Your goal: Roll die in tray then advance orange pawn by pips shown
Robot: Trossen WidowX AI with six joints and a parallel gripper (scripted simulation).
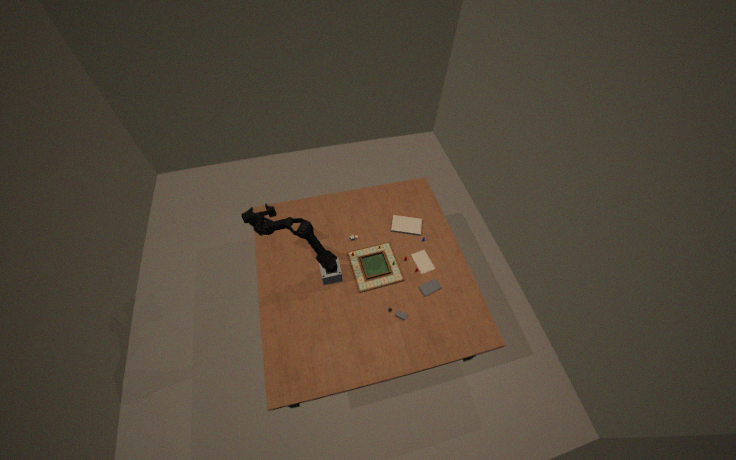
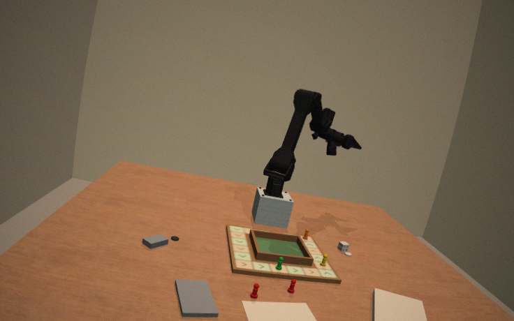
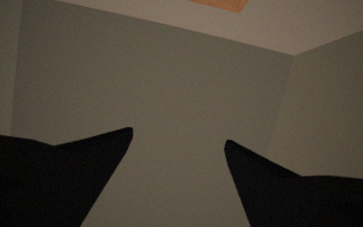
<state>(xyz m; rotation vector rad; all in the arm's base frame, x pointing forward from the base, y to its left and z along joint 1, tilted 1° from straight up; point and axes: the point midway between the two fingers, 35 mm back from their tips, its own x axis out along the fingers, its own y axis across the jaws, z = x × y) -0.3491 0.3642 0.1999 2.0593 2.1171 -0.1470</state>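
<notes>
My gripper tip is 52 cm short of the white die, 16 cm to the left of it and 27 cm above it. Also, from my gripper tip: orange pawn 50 cm ahead, 29 cm to the right, 26 cm below; then white disc 56 cm ahead, 15 cm to the right, 28 cm below; then yellow pawn 68 cm ahead, 28 cm to the right, 26 cm below.
</notes>
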